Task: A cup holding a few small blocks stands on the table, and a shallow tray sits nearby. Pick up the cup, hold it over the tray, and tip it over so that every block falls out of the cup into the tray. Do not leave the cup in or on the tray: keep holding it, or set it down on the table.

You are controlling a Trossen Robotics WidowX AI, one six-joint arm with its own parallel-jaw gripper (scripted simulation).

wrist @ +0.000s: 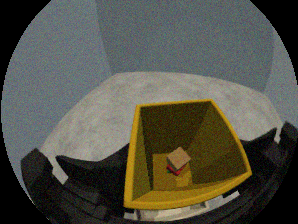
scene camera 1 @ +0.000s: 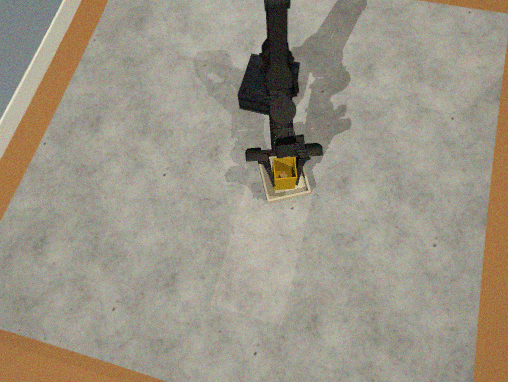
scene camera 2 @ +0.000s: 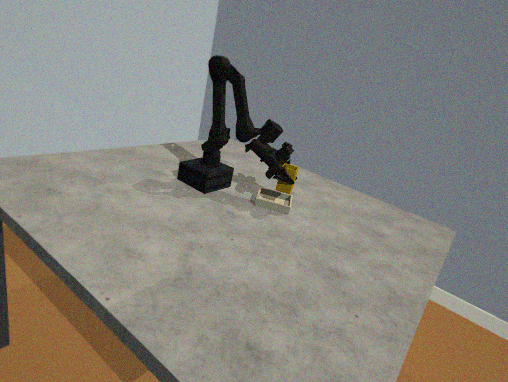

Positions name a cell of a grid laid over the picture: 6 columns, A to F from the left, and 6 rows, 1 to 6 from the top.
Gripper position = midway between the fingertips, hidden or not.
Note:
In view: my gripper (scene camera 1: D3) and a square yellow cup (wrist: E5).
My gripper also shows in the wrist view (wrist: D4) and in scene camera 2 (scene camera 2: D3).

